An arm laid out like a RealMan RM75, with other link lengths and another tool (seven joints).
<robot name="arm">
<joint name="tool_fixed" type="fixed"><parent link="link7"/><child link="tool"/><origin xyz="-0.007 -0.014 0.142" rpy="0.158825 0 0.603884"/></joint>
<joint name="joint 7" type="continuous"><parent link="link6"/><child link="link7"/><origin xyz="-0.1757 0 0" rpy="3.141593 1.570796 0"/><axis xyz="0 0 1"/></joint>
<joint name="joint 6" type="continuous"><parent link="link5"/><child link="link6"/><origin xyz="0 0 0" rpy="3.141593 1.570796 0"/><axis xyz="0 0 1"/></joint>
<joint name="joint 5" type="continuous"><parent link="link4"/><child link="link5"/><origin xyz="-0.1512 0 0" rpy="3.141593 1.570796 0"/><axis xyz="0 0 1"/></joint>
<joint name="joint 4" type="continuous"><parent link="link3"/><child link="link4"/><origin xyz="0 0 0" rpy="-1.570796 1.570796 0"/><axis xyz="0 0 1"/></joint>
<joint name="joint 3" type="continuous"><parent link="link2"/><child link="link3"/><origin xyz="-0.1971 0 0" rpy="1.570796 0 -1.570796"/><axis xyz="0 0 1"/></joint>
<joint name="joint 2" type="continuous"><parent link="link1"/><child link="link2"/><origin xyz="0 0 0" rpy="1.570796 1.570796 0"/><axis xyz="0 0 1"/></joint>
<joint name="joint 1" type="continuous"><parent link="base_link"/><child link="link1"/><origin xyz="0 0 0.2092" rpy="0 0 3.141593"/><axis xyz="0 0 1"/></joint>
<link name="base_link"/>
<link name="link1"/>
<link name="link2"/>
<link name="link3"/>
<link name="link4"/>
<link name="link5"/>
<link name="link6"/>
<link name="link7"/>
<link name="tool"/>
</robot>
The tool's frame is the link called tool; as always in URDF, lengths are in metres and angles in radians. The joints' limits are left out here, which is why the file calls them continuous.
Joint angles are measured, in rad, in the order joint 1, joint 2, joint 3, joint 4, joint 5, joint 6, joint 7. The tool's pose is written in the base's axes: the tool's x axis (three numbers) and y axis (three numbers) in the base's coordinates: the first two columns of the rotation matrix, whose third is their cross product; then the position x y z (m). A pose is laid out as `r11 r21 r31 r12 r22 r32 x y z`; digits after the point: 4 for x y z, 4 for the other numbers.
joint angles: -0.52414 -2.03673 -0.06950 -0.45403 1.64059 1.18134 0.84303
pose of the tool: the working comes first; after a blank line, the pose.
Where each joint sits with the arm in this pose, in the base's axes (m; each line is computed from the numbers above, not from the rounded line before):
joint 1: 0.0000 0.0000 0.2092
joint 2: 0.0000 0.0000 0.2092
joint 3: -0.1525 0.0881 0.1207
joint 4: -0.1525 0.0881 0.1207
joint 5: -0.2295 0.1380 0.0005
joint 6: -0.2295 0.1380 0.0005
joint 7: -0.1788 0.2987 -0.0493
the tool: -0.1515 0.4306 -0.0968

0.5797 0.0686 0.8119 0.7980 -0.2490 -0.5488 -0.1515 0.4306 -0.0968
